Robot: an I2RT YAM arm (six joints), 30 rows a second.
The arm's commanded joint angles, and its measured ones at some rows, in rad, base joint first. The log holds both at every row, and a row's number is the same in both.
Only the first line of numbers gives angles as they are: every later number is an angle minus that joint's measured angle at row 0.
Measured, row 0:
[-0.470 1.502 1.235 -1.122 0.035 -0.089]
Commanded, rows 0 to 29:
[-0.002 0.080 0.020 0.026 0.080 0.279]
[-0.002 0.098 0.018 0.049 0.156 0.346]
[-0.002 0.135 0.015 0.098 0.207 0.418]
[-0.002 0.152 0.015 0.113 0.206 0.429]
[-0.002 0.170 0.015 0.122 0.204 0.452]
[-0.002 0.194 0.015 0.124 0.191 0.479]
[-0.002 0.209 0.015 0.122 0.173 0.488]
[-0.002 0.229 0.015 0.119 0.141 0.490]
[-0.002 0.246 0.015 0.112 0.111 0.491]
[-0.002 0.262 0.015 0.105 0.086 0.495]
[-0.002 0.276 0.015 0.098 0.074 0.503]
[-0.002 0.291 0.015 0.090 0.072 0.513]
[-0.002 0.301 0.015 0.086 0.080 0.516]
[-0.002 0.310 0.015 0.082 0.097 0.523]
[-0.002 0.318 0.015 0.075 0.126 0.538]
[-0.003 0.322 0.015 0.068 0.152 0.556]
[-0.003 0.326 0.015 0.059 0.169 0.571]
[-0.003 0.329 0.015 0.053 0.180 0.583]
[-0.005 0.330 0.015 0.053 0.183 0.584]
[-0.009 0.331 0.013 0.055 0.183 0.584]
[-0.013 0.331 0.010 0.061 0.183 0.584]
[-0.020 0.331 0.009 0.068 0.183 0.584]
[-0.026 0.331 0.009 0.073 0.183 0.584]
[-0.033 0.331 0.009 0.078 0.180 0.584]
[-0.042 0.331 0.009 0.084 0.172 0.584]
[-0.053 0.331 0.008 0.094 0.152 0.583]
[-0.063 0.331 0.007 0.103 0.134 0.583]
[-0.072 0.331 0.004 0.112 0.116 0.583]
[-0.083 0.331 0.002 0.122 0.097 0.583]
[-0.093 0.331 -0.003 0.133 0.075 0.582]
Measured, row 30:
[-0.064 0.317 0.002 0.114 0.133 0.562]
